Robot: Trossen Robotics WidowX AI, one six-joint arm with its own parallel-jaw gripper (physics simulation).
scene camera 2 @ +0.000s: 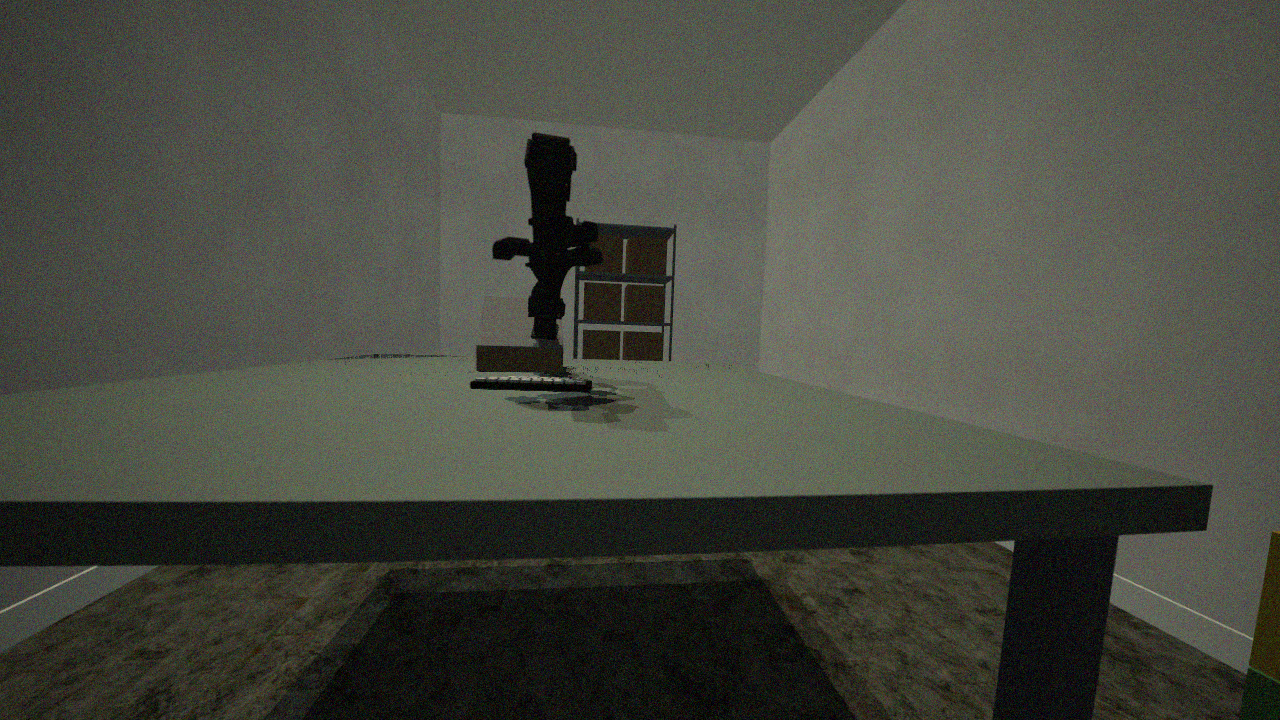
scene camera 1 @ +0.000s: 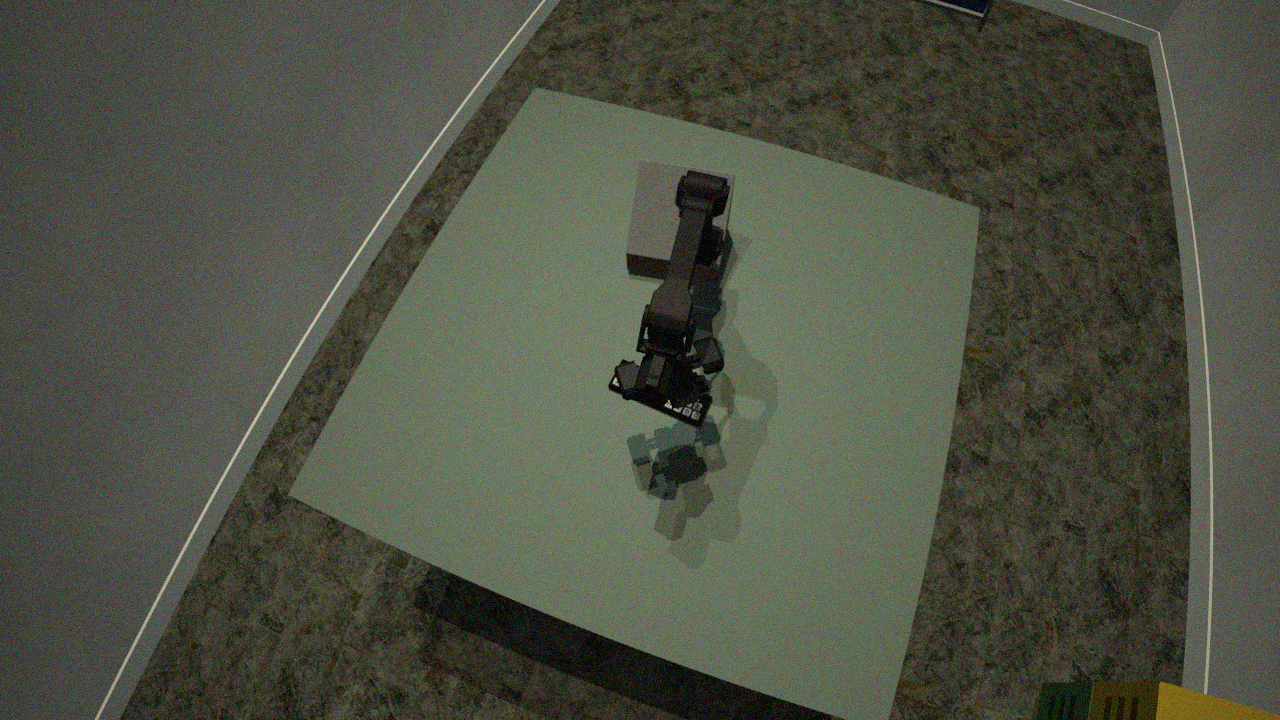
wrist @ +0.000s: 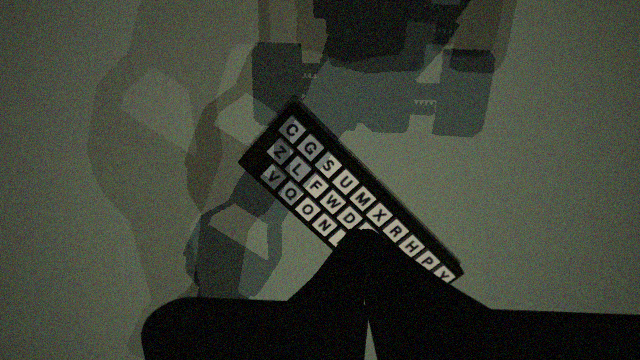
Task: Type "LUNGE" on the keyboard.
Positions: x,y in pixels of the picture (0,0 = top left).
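My gripper is there in scene camera 1 (671,387), and you get it in scene camera 2 and the wrist view too. On my gripper, (scene camera 2: 553,275) and (wrist: 406,304) are the same spot. There's a black keyboard as well, visible in scene camera 2 (512,382), in the wrist view and in scene camera 1. For that keyboard, (wrist: 296,137) and (scene camera 1: 693,413) are one and the same spot.
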